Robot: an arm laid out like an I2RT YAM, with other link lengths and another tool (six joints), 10 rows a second.
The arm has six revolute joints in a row. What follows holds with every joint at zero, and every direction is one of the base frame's. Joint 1 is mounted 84.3 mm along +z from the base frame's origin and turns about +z. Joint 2 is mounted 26.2 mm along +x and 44.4 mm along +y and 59.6 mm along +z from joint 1 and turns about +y. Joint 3 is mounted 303.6 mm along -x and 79.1 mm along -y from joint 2 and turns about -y. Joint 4 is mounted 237.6 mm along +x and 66.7 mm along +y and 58.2 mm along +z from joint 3 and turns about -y. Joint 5 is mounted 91.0 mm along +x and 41.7 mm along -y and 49.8 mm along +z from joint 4 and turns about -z. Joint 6 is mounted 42.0 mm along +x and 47.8 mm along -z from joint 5 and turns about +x. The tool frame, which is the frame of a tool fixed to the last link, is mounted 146.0 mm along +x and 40.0 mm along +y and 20.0 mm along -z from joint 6; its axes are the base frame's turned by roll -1.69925, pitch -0.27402 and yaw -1.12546 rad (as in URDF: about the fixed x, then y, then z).
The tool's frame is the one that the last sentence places.
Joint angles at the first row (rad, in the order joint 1, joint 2, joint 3, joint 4, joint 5, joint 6):
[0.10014, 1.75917, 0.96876, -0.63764, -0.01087, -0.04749]
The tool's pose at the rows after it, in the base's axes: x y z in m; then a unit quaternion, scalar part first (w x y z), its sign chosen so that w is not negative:
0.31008 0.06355 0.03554 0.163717 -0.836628 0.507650 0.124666
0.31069 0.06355 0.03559 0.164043 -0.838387 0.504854 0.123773
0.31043 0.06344 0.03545 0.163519 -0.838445 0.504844 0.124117
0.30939 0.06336 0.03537 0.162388 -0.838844 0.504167 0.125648
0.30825 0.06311 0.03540 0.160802 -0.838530 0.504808 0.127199
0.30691 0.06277 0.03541 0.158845 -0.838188 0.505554 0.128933
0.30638 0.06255 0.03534 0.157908 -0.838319 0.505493 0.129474
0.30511 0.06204 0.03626 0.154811 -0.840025 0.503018 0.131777
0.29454 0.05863 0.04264 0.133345 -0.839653 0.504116 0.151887
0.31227 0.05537 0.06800 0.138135 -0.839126 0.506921 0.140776
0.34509 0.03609 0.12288 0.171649 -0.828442 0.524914 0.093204
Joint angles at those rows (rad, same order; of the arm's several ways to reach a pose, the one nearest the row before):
[0.10090, 1.76187, 0.96991, -0.62656, -0.01393, -0.04406]
[0.10090, 1.76185, 0.96989, -0.62351, -0.01431, -0.05017]
[0.10089, 1.76221, 0.96989, -0.62430, -0.01393, -0.05056]
[0.10090, 1.76222, 0.96989, -0.62772, -0.01431, -0.05283]
[0.10090, 1.76222, 0.97064, -0.63304, -0.01354, -0.05245]
[0.10091, 1.76222, 0.97141, -0.63916, -0.01240, -0.05206]
[0.10089, 1.76224, 0.97144, -0.64108, -0.01164, -0.05284]
[0.10091, 1.76221, 0.97676, -0.65252, -0.01049, -0.06045]
[0.09977, 1.76603, 1.01606, -0.74522, -0.00133, -0.07228]
[0.08754, 1.76147, 1.12631, -0.83791, 0.00439, -0.07535]
[0.02383, 1.71300, 1.29225, -0.94626, 0.00439, -0.07535]

